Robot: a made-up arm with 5 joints.
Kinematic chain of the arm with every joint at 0, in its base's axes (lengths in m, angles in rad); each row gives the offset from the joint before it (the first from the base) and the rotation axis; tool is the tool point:
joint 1: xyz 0 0 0.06 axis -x
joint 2: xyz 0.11 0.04 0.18 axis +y
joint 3: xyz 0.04 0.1 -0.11 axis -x
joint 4: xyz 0.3 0 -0.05 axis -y
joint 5: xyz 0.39 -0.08 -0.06 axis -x
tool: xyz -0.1 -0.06 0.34
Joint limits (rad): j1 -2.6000..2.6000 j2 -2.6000..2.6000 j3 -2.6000..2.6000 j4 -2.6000..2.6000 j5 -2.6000..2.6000
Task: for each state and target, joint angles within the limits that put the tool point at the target. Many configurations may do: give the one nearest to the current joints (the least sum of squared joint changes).
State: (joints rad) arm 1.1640 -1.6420 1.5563 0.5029 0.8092
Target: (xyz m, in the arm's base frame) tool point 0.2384 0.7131 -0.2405
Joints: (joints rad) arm 1.3273 -1.6736 1.4805 0.6550 0.6954
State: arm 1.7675 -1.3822 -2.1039 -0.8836 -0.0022
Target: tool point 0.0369 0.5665 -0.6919
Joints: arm 2.1189 -1.6606 -2.2432 -1.2513 0.3070
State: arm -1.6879 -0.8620 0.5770 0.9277 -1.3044
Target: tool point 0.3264 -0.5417 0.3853
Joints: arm -1.0836 -0.3795 0.7455 1.1274 -0.8923
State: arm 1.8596 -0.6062 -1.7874 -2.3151 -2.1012
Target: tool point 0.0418 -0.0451 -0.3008
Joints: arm 1.4513 -0.2360 -2.0761 -2.0780 -2.5473
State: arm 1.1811 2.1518 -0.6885 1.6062 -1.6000
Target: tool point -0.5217 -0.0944 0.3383
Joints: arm 0.9115 2.5605 -0.8432 1.3864 -1.7640
